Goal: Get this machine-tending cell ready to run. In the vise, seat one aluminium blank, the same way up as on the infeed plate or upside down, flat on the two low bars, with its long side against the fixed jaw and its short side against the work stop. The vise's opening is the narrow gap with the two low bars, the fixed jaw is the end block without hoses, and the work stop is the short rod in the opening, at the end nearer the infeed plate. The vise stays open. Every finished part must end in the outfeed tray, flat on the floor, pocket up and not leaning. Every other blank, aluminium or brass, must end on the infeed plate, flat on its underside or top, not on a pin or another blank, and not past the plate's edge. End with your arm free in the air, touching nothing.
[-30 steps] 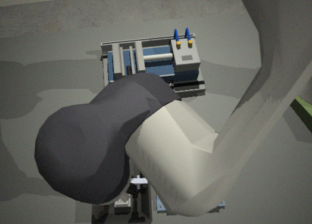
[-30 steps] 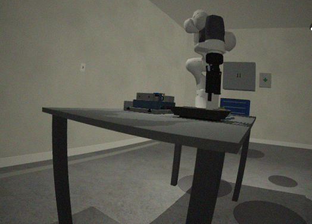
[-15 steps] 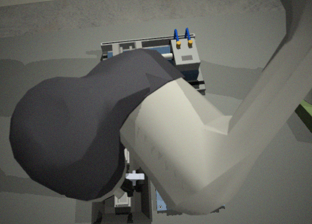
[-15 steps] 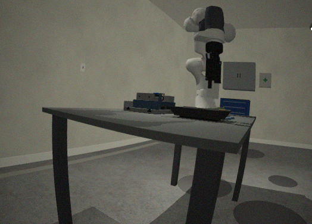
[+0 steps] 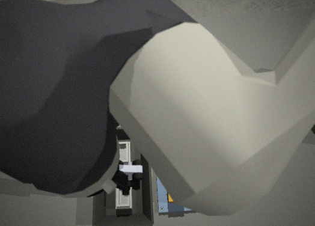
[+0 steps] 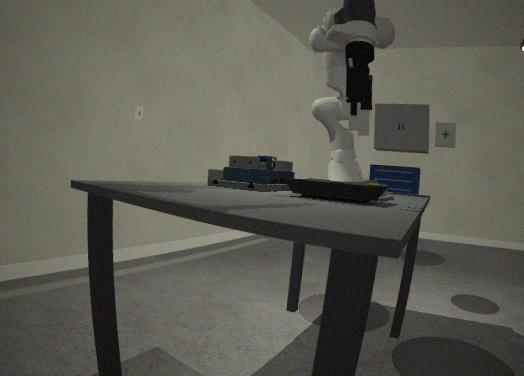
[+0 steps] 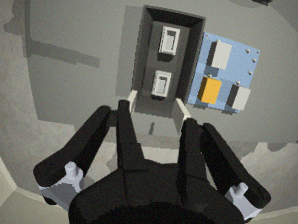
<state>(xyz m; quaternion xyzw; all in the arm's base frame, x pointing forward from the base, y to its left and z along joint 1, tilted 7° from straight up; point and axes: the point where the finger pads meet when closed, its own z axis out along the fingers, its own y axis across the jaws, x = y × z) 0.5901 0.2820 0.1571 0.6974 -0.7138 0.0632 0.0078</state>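
The brass blank is 140 mm behind my hand, 10 mm to the right of it and 170 mm below it. From my hand the other things lie so: work stop: 40 mm behind, 310 mm to the right, 110 mm below; then moving jaw: 80 mm behind, 360 mm to the right, 120 mm below; then fixed jaw: 10 mm behind, 360 mm to the right, 120 mm below.
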